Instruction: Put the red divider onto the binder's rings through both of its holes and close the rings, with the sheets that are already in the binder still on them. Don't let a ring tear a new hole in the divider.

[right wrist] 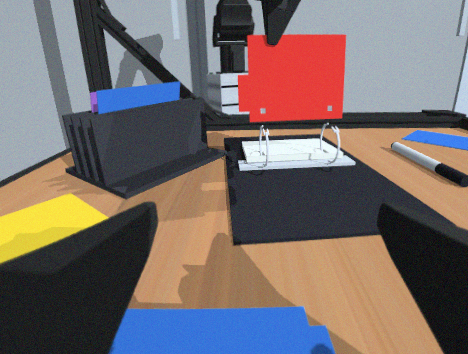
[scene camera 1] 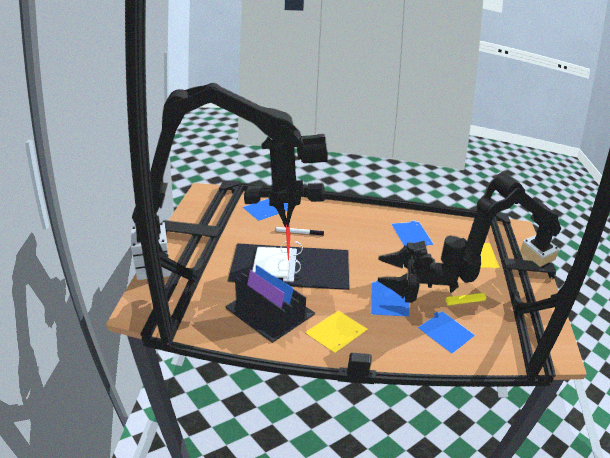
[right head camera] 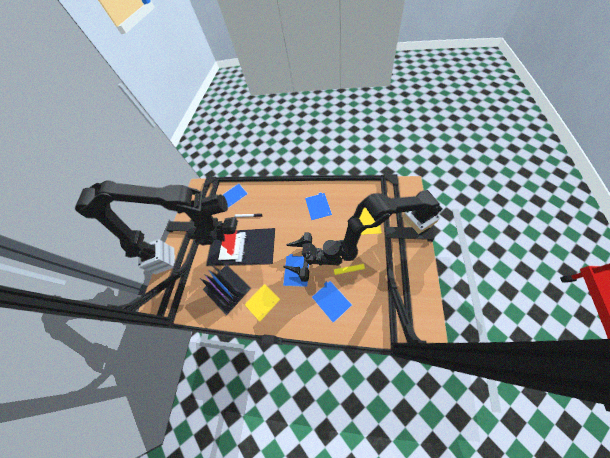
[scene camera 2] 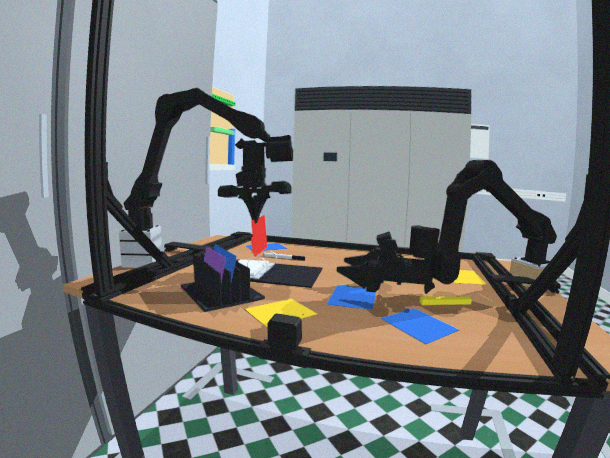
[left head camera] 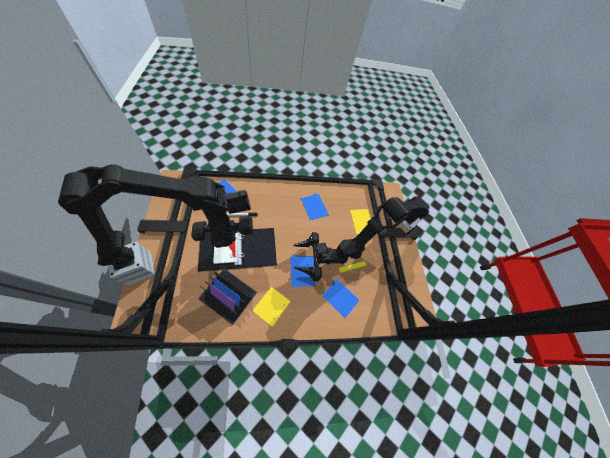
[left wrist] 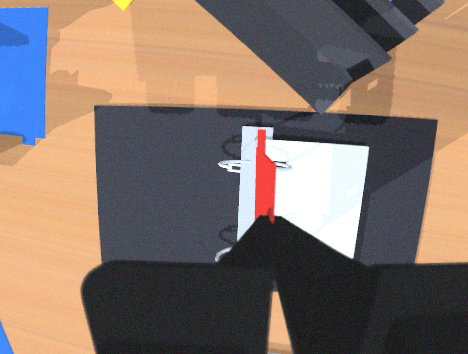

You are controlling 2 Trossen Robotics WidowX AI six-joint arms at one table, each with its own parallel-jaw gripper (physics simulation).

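Places are measured from the left arm's base along level axes (x right, y back, z down), in millimetres.
Pixels of known places: left gripper, between the fingertips: (right wrist: 271, 45) (scene camera 1: 286, 226) (right head camera: 224, 240) (scene camera 2: 255, 223) (left wrist: 268, 225); right gripper, between the fingertips: (right wrist: 267, 213) (scene camera 1: 377, 268) (right head camera: 284, 255) (scene camera 2: 340, 264) (left head camera: 293, 256); left arm's base, origin of its link: (right wrist: 232, 73) (right head camera: 148, 252) (scene camera 2: 140, 228) (left head camera: 123, 258); right arm's base, origin of its link: (scene camera 1: 541, 244) (right head camera: 422, 214) (scene camera 2: 535, 260) (left head camera: 409, 216).
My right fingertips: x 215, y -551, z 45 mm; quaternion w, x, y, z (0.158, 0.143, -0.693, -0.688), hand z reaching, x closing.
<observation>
Ahead of a thing's pixels: the offset from my right fingertips to its top centre. "spot": to the spot under its first point.
My left gripper (scene camera 1: 287, 225) (scene camera 2: 256, 220) (right wrist: 271, 45) is shut on the top edge of the red divider {dz -88, dx -138, dy +190 mm} (scene camera 1: 288, 242) (scene camera 2: 259, 237) (left wrist: 265, 190) (right wrist: 297, 75), which hangs upright. In the right wrist view its two holes are near its lower edge, just above the ring tips, with a small gap. The binder {spot: dz +58, dx -110, dy +95 mm} (scene camera 1: 325, 267) (left wrist: 165, 175) (right wrist: 300, 205) lies open; its rings {spot: dz +13, dx -97, dy +179 mm} (left wrist: 230, 165) (right wrist: 267, 150) look parted at the top. White sheets {dz +46, dx -158, dy +225 mm} (scene camera 1: 270, 262) (left wrist: 310, 200) lie on its left side. My right gripper (left head camera: 296, 257) (scene camera 1: 379, 269) (right wrist: 267, 213) is open and empty, right of the binder.
A black sorter {dz -18, dx +23, dy +278 mm} (scene camera 1: 260, 310) (right wrist: 150, 150) with purple and blue dividers stands in front of the binder. A marker {dz +49, dx -288, dy +112 mm} (scene camera 1: 300, 231) lies behind it. Blue cards {dz +60, dx +214, dy -107 mm} (scene camera 1: 446, 331) and yellow cards {dz +60, dx +127, dy +147 mm} (scene camera 1: 336, 331) lie around, and a yellow bar {dz +48, dx +129, dy -219 mm} (scene camera 1: 466, 299) lies at right.
</observation>
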